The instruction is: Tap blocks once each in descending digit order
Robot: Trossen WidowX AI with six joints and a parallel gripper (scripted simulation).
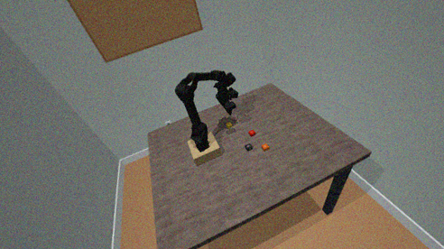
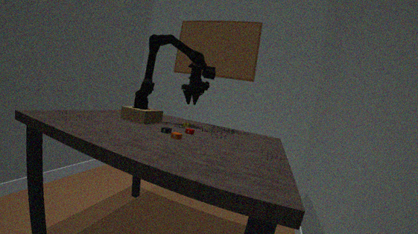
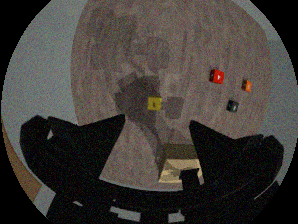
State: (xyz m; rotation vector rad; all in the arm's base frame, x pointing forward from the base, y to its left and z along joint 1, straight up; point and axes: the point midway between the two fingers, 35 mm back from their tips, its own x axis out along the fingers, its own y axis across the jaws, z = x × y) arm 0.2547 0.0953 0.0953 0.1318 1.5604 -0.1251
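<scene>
Now: gripper tip 5 cm short of the red block, 16 cm to the left of it and 12 cm above it. Round my gripper tip: black block 3 cm behind, 24 cm to the right, 12 cm below; then orange block 4 cm ahead, 30 cm to the right, 12 cm below; then yellow block 1 cm behind, 1 cm to the left, 12 cm below.
</scene>
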